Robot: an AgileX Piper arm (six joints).
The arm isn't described. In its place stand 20 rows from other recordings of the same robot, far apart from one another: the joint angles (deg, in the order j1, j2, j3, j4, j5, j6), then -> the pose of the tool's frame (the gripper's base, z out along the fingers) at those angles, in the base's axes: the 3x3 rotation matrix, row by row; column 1 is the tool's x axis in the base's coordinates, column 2 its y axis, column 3 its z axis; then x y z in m.
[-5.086, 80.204, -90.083, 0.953, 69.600, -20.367] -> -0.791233, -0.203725, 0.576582; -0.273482, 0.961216, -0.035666; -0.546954, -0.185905, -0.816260; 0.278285, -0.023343, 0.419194
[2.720, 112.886, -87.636, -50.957, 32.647, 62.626] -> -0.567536, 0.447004, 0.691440; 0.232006, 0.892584, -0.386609; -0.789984, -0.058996, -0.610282; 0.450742, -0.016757, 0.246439
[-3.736, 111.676, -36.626, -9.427, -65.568, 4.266] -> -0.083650, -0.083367, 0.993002; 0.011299, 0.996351, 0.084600; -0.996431, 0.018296, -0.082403; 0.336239, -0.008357, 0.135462
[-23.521, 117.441, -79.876, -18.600, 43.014, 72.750] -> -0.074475, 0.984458, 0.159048; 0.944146, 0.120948, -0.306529; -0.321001, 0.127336, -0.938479; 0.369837, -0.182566, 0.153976
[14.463, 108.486, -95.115, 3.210, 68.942, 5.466] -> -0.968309, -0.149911, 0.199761; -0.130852, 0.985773, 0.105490; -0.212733, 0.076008, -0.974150; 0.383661, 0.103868, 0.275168
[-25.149, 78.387, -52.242, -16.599, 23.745, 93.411] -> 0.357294, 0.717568, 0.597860; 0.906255, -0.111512, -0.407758; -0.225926, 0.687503, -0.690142; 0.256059, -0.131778, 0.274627
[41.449, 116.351, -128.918, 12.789, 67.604, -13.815] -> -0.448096, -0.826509, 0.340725; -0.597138, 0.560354, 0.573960; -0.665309, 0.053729, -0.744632; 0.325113, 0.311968, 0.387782
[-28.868, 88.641, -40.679, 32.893, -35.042, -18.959] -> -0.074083, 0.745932, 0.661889; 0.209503, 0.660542, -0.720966; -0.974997, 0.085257, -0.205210; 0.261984, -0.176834, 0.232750
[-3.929, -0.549, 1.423, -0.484, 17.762, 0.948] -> -0.234637, 0.073016, 0.969337; 0.024636, 0.997301, -0.069159; -0.971771, 0.007654, -0.235803; 0.054052, -0.003947, 0.177404
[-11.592, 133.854, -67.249, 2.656, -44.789, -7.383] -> -0.304827, 0.203173, 0.930484; -0.035215, 0.973909, -0.224191; -0.951756, -0.101106, -0.289719; 0.439360, -0.093156, 0.063387
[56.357, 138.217, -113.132, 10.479, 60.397, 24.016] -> -0.885070, -0.463960, -0.037312; -0.459473, 0.858065, 0.229365; -0.074400, 0.220148, -0.972625; 0.262176, 0.419939, 0.128384
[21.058, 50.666, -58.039, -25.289, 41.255, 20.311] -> -0.411189, -0.103165, 0.905694; -0.144743, 0.988359, 0.046867; -0.899985, -0.111822, -0.421334; 0.167426, 0.036995, 0.402751
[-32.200, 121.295, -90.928, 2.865, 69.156, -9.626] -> -0.914198, 0.403140, -0.041468; 0.399060, 0.913312, 0.081316; 0.070655, 0.057791, -0.995825; 0.347969, -0.214104, 0.166059
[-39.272, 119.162, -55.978, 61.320, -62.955, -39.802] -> -0.200980, 0.979199, -0.027870; 0.163369, 0.005452, -0.986550; -0.965877, -0.202829, -0.161066; 0.246889, -0.293725, 0.134639
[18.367, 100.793, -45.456, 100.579, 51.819, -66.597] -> -0.944453, -0.228329, 0.236379; 0.118266, 0.434941, 0.892659; -0.306630, 0.871029, -0.383778; 0.275644, 0.165609, 0.179241
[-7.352, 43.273, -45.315, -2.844, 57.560, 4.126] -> -0.757382, 0.188820, 0.625076; 0.143412, 0.982006, -0.122872; -0.637029, -0.003417, -0.770833; 0.123352, -0.019758, 0.327094
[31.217, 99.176, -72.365, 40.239, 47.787, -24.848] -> -0.805663, -0.582848, 0.105812; -0.402808, 0.670003, 0.623572; -0.434342, 0.459766, -0.774572; 0.286820, 0.224730, 0.252374
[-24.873, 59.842, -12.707, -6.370, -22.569, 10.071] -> -0.276924, 0.405146, 0.871304; 0.208756, 0.910475, -0.357012; -0.937941, 0.083025, -0.336709; 0.162938, -0.071269, 0.204004
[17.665, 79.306, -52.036, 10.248, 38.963, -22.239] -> -0.719156, -0.547244, 0.428179; -0.485512, 0.836588, 0.253770; -0.497084, -0.025386, -0.867331; 0.254227, 0.091647, 0.254038
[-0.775, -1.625, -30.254, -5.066, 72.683, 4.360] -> -0.579317, 0.110819, 0.807534; 0.057359, 0.993801, -0.095232; -0.813082, -0.008850, -0.582082; -0.022496, -0.007368, 0.268678
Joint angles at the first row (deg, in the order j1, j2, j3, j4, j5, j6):
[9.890 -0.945 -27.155 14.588 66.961 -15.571]
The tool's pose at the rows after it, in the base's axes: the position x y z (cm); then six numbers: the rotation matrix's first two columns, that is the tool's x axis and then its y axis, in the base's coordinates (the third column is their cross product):
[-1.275 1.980 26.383 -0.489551 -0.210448 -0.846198 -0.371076 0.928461 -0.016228]
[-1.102 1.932 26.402 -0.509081 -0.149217 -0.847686 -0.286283 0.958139 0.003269]
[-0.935 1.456 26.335 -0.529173 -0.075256 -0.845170 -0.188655 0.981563 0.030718]
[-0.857 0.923 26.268 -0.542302 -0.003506 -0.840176 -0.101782 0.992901 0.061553]
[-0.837 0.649 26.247 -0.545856 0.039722 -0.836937 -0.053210 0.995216 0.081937]
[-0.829 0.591 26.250 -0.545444 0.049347 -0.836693 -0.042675 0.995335 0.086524]
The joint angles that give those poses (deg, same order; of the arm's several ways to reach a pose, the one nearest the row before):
[5.439 -0.944 -27.156 14.467 66.950 -15.416]
[1.967 -0.944 -27.155 13.633 66.611 -13.250]
[0.967 -0.946 -27.045 10.191 66.061 -8.025]
[1.078 -0.944 -26.987 6.492 65.864 -2.278]
[1.107 -0.944 -26.987 4.594 65.855 1.006]
[1.108 -0.944 -26.987 4.193 65.804 1.720]

